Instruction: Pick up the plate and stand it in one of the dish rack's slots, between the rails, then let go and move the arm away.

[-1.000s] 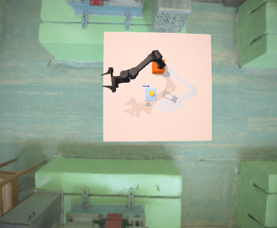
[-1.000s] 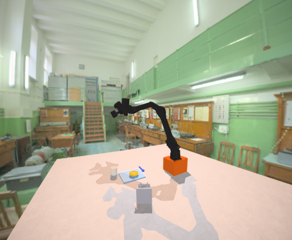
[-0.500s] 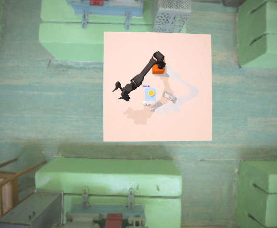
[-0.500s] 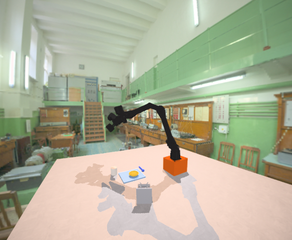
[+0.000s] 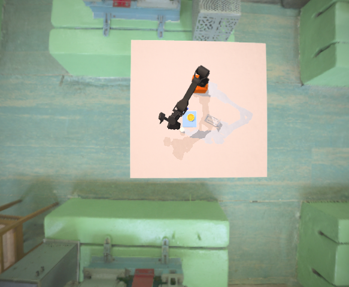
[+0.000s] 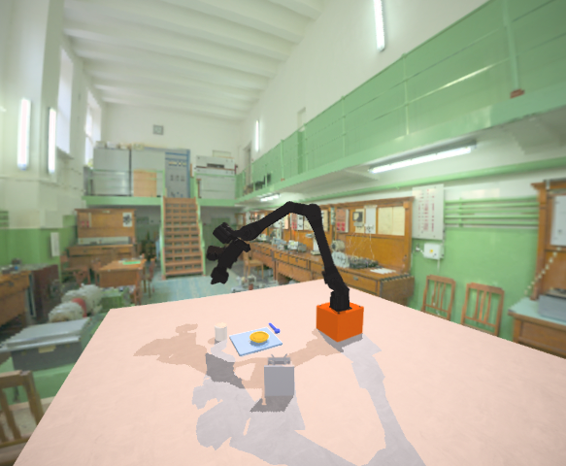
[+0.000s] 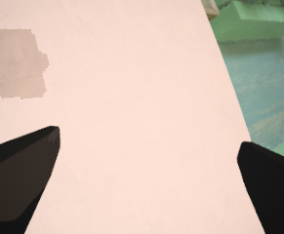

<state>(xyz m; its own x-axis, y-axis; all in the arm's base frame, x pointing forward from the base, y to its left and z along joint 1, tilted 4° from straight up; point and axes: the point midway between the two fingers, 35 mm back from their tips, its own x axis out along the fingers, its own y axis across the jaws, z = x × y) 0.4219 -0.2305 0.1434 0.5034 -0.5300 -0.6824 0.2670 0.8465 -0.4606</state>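
The plate is 22 cm to the left of my gripper tip, 17 cm below it and 14 cm behind it. Also, from my gripper tip: white cup (16 cm to the left, 16 cm below, 2 cm behind); grey dish rack (42 cm to the left, 17 cm below, 15 cm behind).
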